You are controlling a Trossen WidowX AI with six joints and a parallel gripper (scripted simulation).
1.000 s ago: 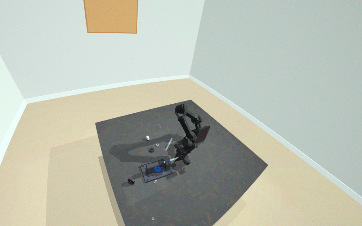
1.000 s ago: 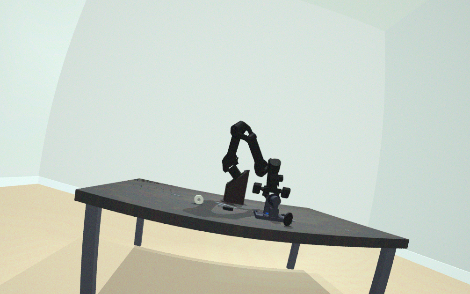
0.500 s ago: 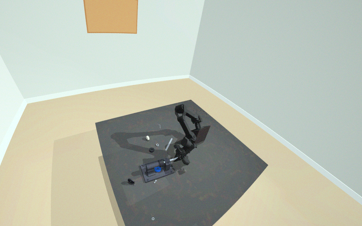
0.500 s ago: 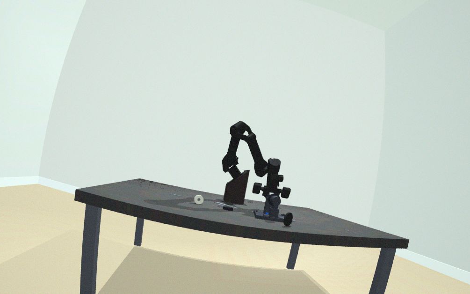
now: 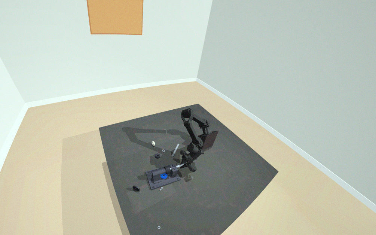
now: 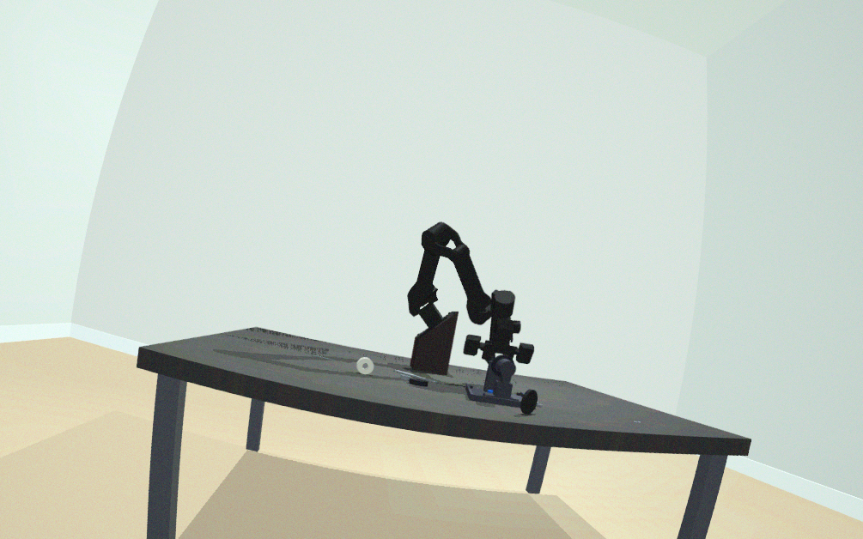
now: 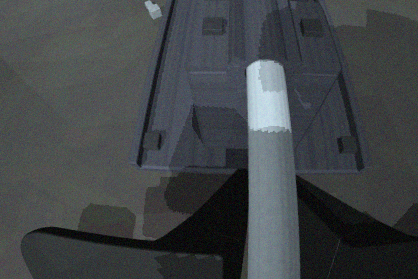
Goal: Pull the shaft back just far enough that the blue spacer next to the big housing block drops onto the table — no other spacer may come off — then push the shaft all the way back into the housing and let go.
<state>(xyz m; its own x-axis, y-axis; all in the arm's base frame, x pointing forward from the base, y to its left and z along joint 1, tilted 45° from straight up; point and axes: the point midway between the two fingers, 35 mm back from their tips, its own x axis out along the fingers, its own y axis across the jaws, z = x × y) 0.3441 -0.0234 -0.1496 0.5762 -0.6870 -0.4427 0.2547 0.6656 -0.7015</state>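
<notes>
The shaft lies 50 mm ahead of my gripper tip, 10 mm to the right of it and 30 mm above it. From my gripper tip the other things lie so: blue spacer: 120 mm ahead, 30 mm to the right, 40 mm below; bolt: 200 mm ahead, 40 mm to the left, 50 mm below; black disc: 340 mm ahead, 50 mm to the right, 30 mm below.
</notes>
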